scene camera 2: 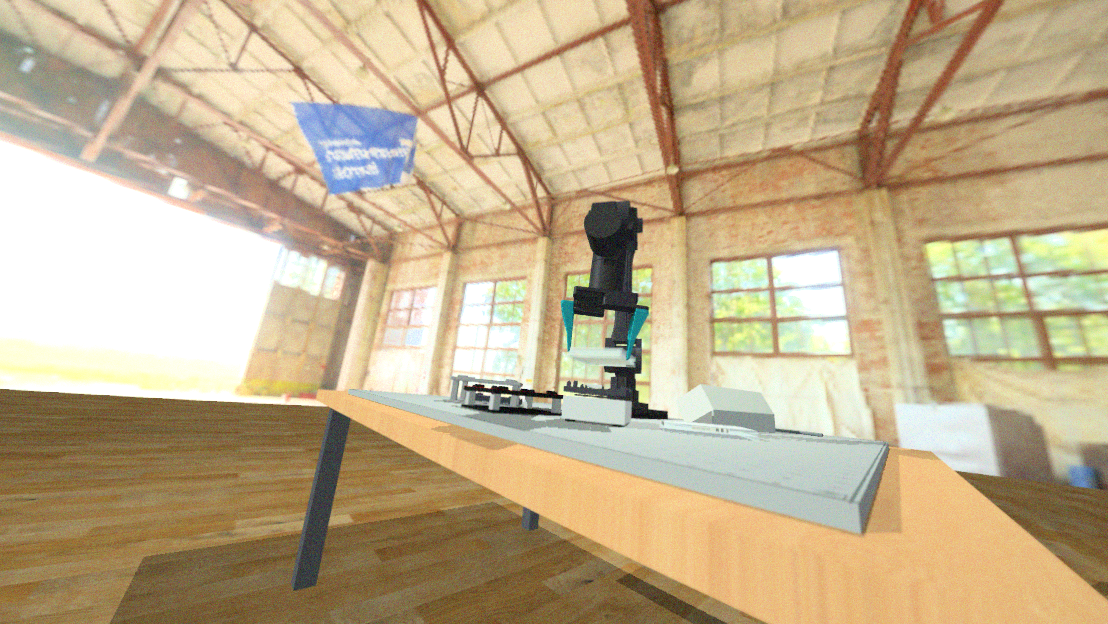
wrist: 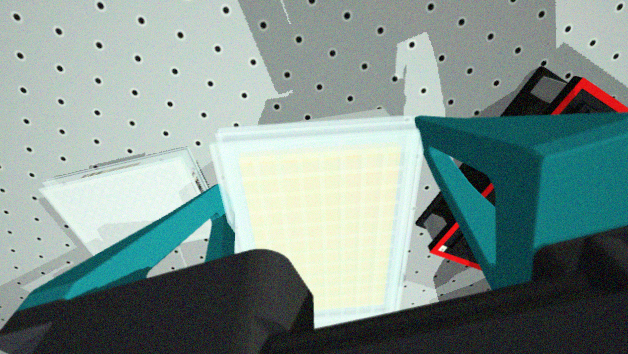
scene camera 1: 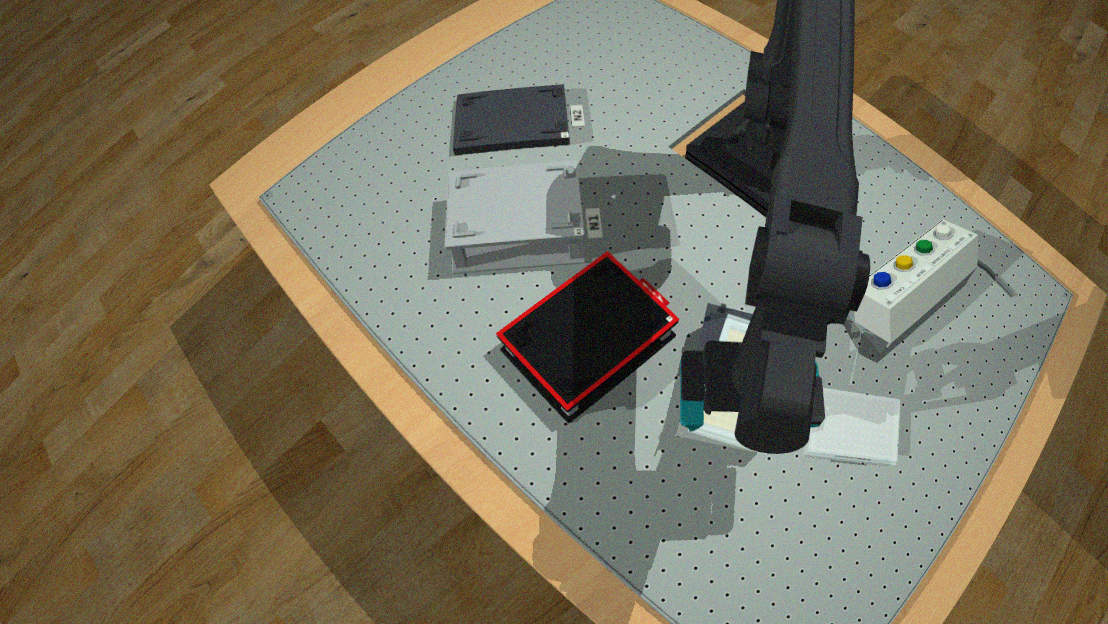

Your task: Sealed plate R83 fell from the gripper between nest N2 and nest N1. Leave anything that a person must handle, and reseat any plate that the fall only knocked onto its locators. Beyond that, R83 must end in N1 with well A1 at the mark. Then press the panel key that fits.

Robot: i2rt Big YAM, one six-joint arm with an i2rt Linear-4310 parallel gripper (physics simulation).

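My gripper is shut on a clear-lidded plate with pale yellow wells, held roughly level above the table; no name on it is readable. Nest N1, light grey and raised, bears no plate, and has a small white mark at its corner near the label. Dark nest N2 behind it bears no plate. Another whitish plate lies flat on the table. The panel has blue, yellow, green and white keys; the blue one reads CALL.
A black raised stand with a red rim stands at an angle between N1 and the gripper. A dark grey nest is mostly hidden beneath the arm and held plate. In the second scene view, a white block stands below the gripper.
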